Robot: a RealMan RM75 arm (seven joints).
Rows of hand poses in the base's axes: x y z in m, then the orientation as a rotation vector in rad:
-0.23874, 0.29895, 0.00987, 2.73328, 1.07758, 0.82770
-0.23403, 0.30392, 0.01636, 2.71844, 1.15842, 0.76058
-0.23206, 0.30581, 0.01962, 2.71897, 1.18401, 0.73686
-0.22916, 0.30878, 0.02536, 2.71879, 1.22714, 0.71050
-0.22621, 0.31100, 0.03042, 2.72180, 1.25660, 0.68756
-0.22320, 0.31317, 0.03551, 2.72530, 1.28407, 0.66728
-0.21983, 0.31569, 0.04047, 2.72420, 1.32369, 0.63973
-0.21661, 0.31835, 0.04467, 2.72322, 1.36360, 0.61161
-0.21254, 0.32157, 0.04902, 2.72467, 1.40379, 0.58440
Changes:
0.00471, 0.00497, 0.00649, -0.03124, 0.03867, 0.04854
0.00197, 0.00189, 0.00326, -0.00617, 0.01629, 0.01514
0.00290, 0.00297, 0.00574, -0.00427, 0.02044, 0.02678
0.00295, 0.00222, 0.00506, -0.00223, 0.01804, 0.01774
0.00301, 0.00217, 0.00509, -0.00064, 0.01670, 0.01656
0.00337, 0.00252, 0.00496, -0.00435, 0.02033, 0.02450
0.00322, 0.00266, 0.00420, -0.00373, 0.02092, 0.02465
0.00407, 0.00322, 0.00435, -0.00066, 0.02196, 0.02457

